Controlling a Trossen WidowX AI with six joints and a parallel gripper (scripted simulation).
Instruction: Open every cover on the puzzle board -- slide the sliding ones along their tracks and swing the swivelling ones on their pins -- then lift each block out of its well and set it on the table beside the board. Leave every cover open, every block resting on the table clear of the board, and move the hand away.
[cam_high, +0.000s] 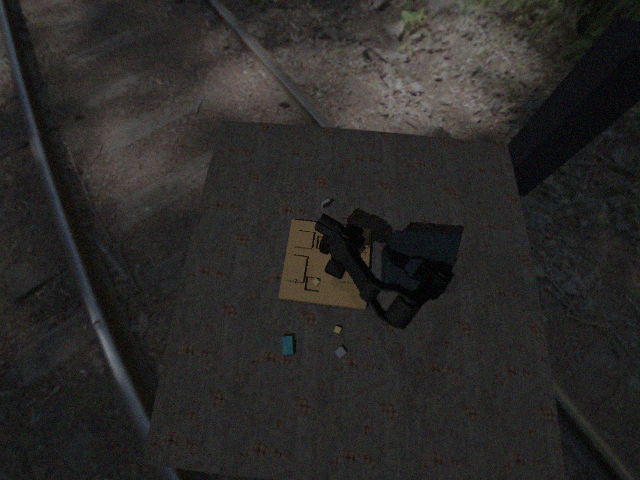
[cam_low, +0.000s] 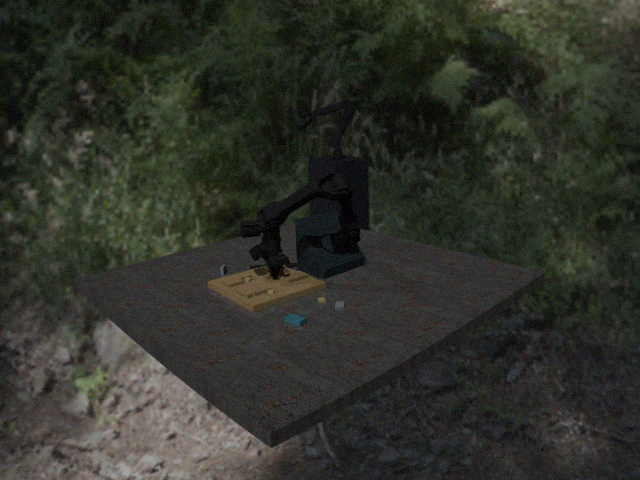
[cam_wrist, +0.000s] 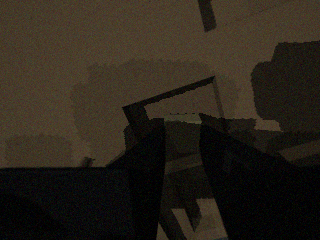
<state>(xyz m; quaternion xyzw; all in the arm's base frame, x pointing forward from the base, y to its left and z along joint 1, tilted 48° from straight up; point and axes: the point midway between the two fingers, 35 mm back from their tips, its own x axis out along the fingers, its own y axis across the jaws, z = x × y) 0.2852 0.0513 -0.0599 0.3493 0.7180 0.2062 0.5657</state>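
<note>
Right now the tan puzzle board is 50 mm ahead of my gripper tip. The rest, counted from my gripper tip: teal block 130 mm ahead, 320 mm to the left, 10 mm below.
</note>
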